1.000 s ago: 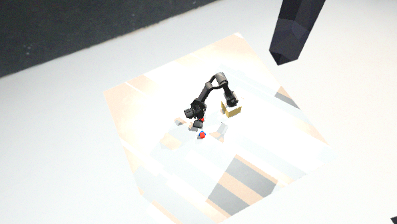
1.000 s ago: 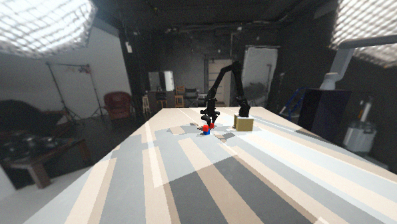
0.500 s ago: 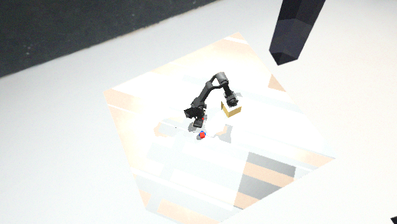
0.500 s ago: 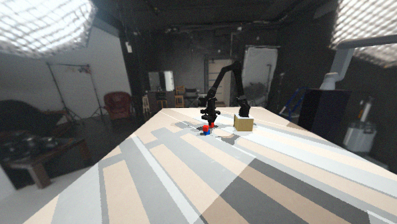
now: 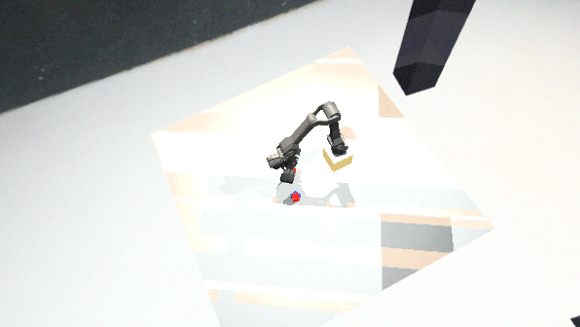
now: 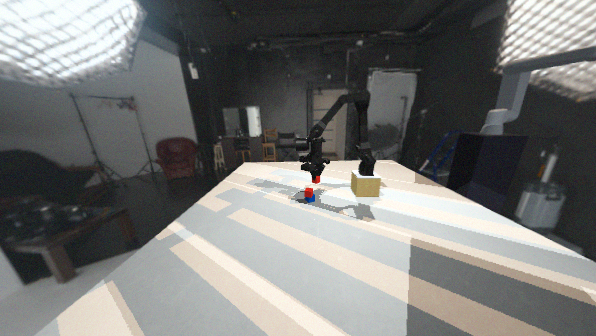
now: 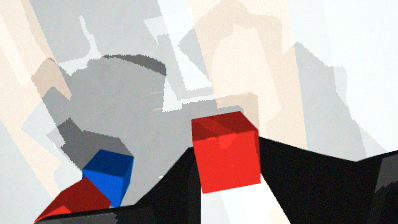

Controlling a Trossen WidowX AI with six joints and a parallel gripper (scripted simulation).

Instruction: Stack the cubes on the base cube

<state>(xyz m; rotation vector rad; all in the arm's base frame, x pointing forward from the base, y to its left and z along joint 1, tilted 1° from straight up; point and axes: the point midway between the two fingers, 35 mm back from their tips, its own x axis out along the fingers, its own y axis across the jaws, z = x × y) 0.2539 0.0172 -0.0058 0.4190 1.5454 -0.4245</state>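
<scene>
The blue cube is 2 cm ahead of my gripper tip, 11 cm to the left of it and 5 cm below it.
</scene>
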